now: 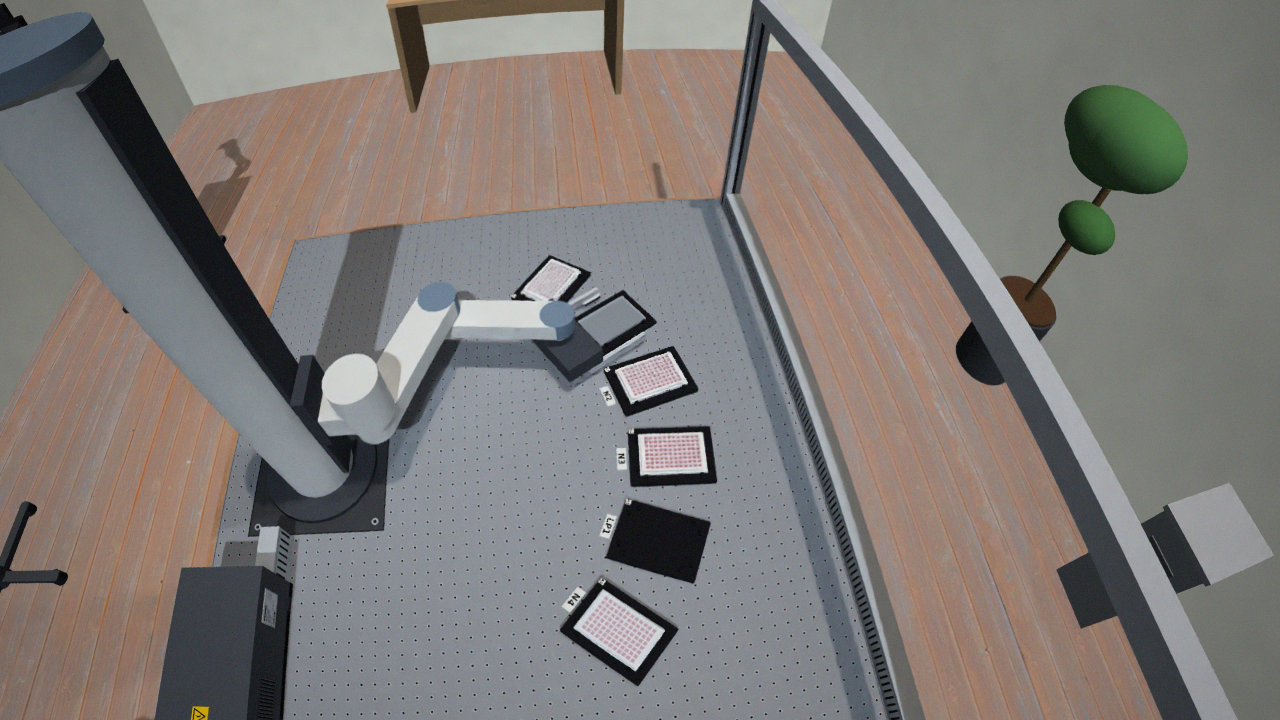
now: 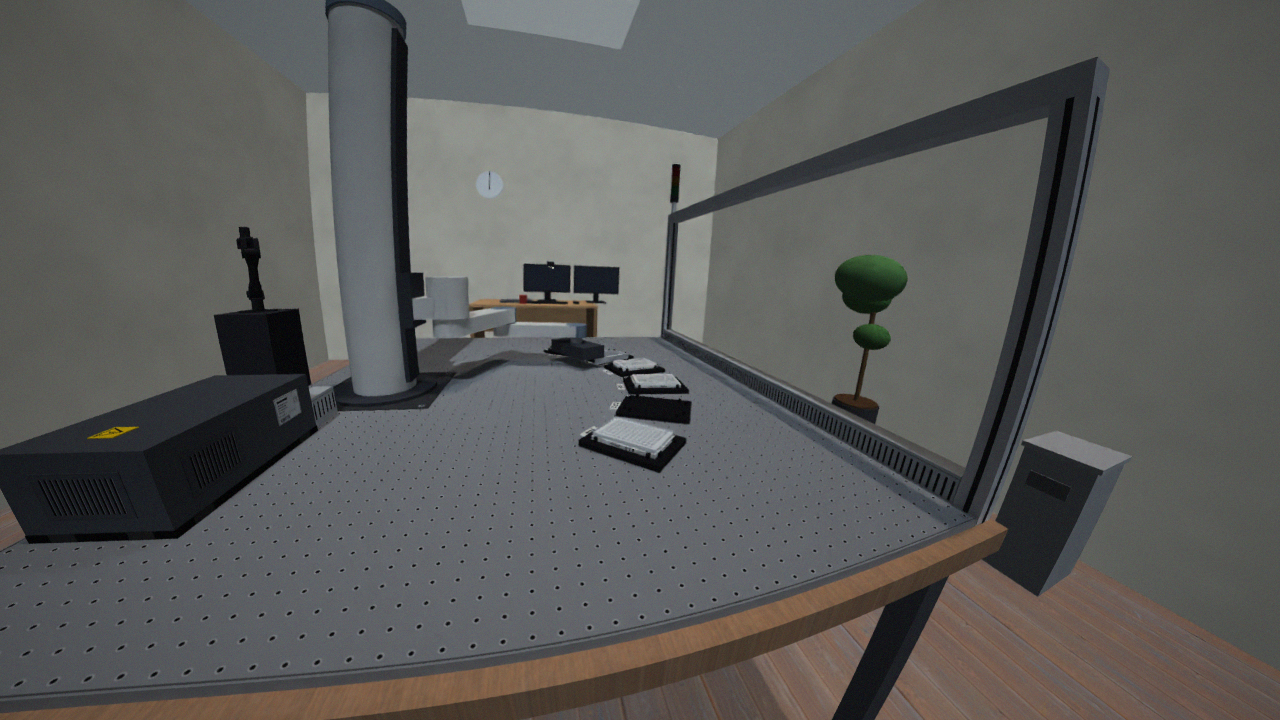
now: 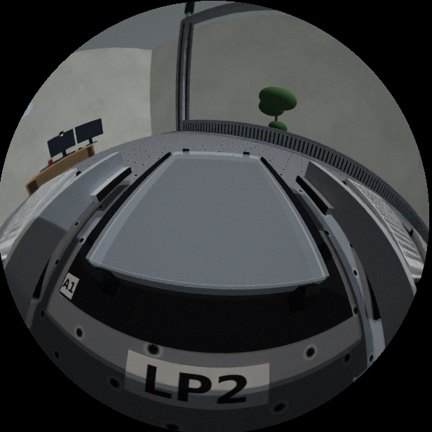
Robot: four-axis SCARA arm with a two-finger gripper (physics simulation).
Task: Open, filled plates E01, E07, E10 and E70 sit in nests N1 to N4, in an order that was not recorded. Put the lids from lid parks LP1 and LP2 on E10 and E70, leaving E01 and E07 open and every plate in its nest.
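Places are measured from the arm's base along level axes (x ahead, y left, z up), in millimetres.
Pixels of known places: gripper, fingertip midpoint: (image 1: 620,312) (image 2: 611,351); arm's base at its link origin: (image 1: 323,468) (image 2: 387,393).
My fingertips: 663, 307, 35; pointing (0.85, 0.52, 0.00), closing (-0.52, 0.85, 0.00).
For each thing: its middle in the pictures, then the offset to it from my fingertips, as dx, dy, dz.
- grey lid at the middle of its body: (image 1: 611,320) (image 2: 606,354) -20, -13, -9
- Lid park LP1 at the middle of its body: (image 1: 659,539) (image 2: 655,406) +0, -527, -13
- N1 at the middle of its body: (image 1: 550,281) -149, +118, -3
- N2 at the middle of its body: (image 1: 651,376) (image 2: 634,364) +41, -178, -3
- N3 at the middle of its body: (image 1: 672,453) (image 2: 655,380) +53, -359, -3
- N4 at the middle of its body: (image 1: 619,629) (image 2: 633,436) -96, -684, -3
My gripper (image 1: 606,322) (image 3: 213,157) is open and low over lid park LP2 (image 3: 210,325), one finger along each side of a grey lid (image 1: 615,320) (image 3: 210,225). Gaps show between fingers and lid; the lid lies flat in the park. Lid park LP1 (image 1: 658,541) (image 2: 655,409) is bare black. Plates sit in N1 (image 1: 552,279), N2 (image 1: 650,376) (image 2: 634,365), N3 (image 1: 672,452) (image 2: 656,381) and N4 (image 1: 619,628) (image 2: 631,436). The N2 and N3 plates show pink wells; N4's look paler, and whether it has a lid I cannot tell. Plate codes are not readable.
The N1 and N2 plates flank LP2 closely, just outside my fingers. The arm's column (image 1: 179,259) (image 2: 365,205) stands left, with a dark control box (image 1: 223,640) (image 2: 161,447) nearer. A framed guard (image 1: 895,179) (image 2: 859,152) runs along the right edge.
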